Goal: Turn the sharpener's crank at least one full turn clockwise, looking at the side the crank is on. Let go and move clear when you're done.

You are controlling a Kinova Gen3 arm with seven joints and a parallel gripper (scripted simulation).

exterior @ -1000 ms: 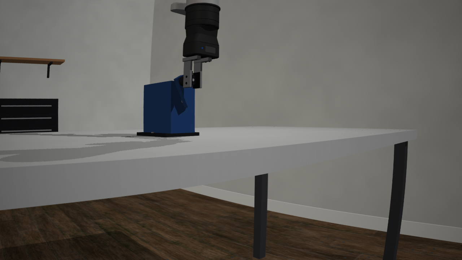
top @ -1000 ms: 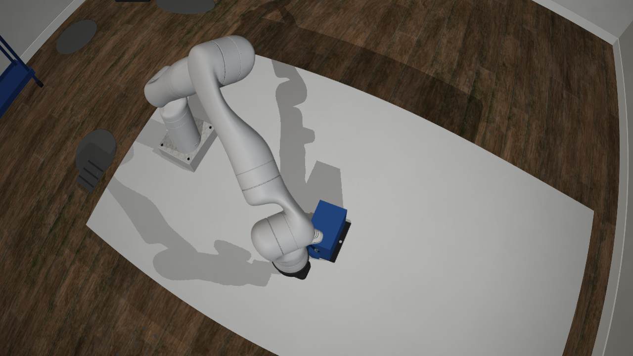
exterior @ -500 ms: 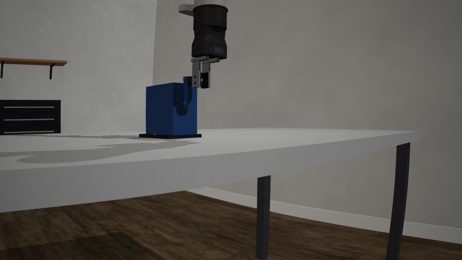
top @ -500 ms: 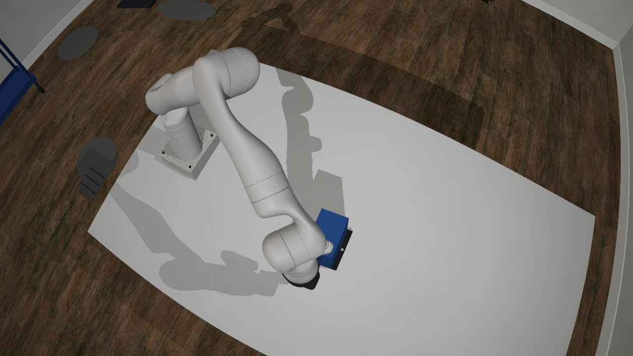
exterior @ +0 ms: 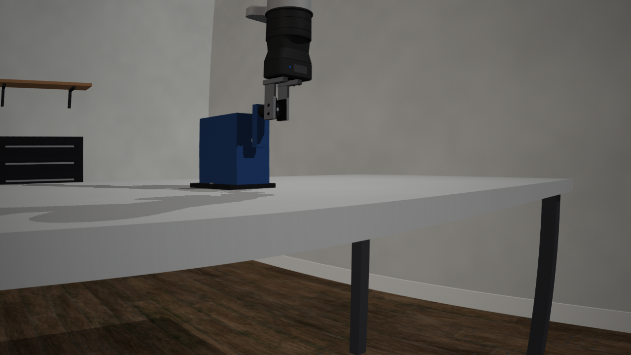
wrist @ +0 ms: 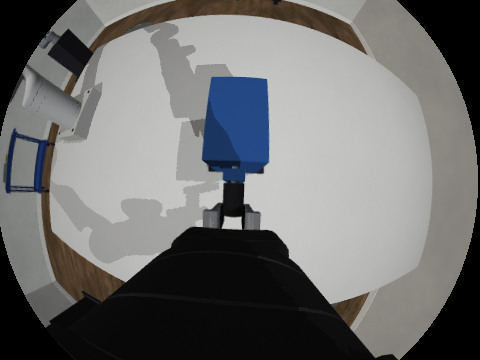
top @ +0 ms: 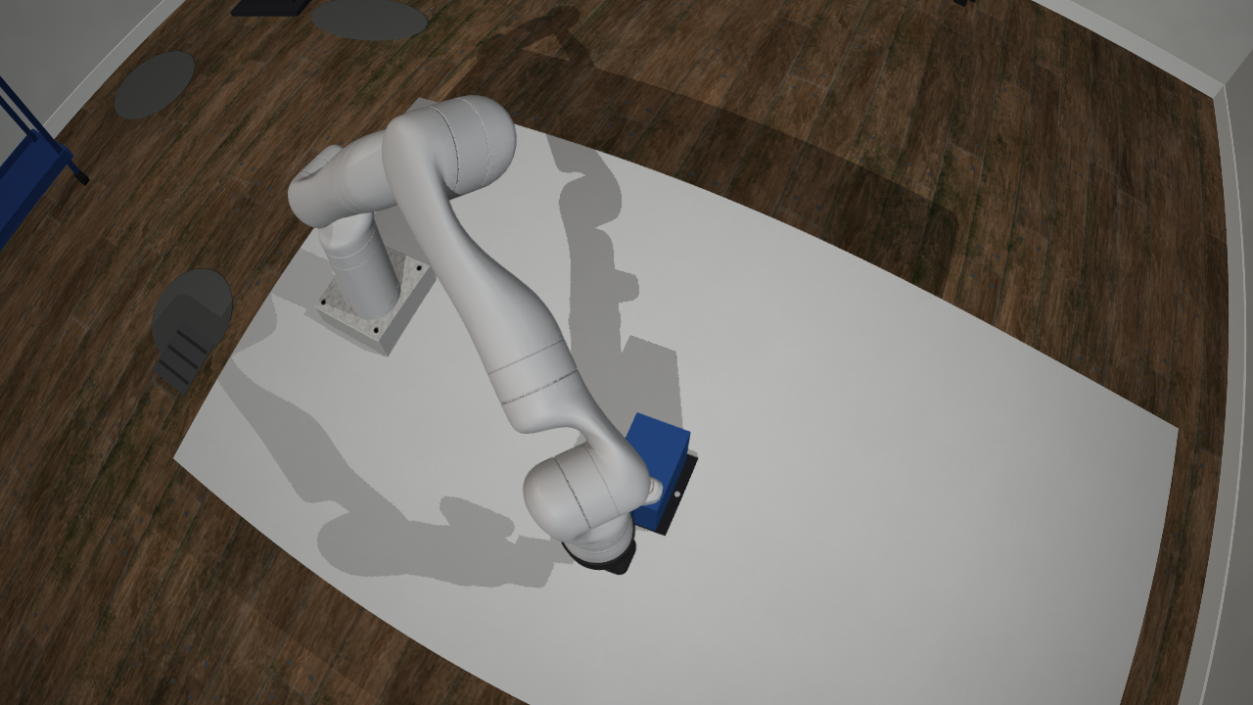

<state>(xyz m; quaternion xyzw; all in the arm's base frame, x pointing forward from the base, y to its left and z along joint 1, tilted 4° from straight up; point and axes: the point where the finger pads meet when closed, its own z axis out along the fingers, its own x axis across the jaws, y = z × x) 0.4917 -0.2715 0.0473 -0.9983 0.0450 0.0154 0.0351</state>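
Right now my hand is 20 mm to the right of the black handle. Round my hand: crank: 20 mm to the left, 10 mm below.
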